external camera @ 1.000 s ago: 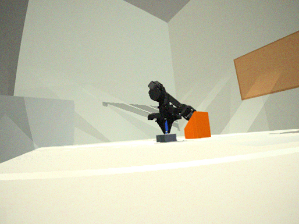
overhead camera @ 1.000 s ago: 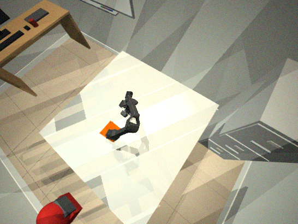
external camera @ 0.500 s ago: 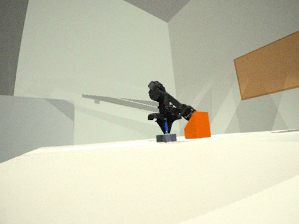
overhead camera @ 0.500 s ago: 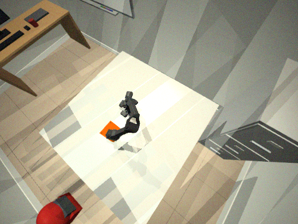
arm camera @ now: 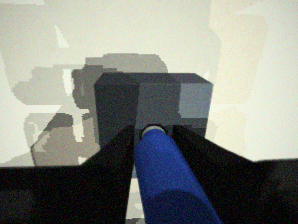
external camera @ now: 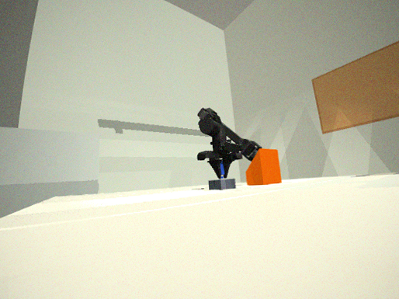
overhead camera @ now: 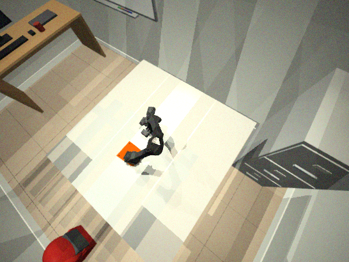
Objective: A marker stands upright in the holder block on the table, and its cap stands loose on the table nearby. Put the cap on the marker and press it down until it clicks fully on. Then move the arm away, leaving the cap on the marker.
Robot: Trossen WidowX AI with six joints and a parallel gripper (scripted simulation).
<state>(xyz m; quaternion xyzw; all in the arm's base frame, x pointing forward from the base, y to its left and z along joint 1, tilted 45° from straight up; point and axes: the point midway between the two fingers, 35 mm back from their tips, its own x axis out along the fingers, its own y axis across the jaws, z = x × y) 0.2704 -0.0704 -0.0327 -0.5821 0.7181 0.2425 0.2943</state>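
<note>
The holder block lies 20 mm below my gripper tip and 10 mm to the right of it. The rest, counted from my gripper tip: blue cap 40 mm above, 10 mm to the right.
</note>
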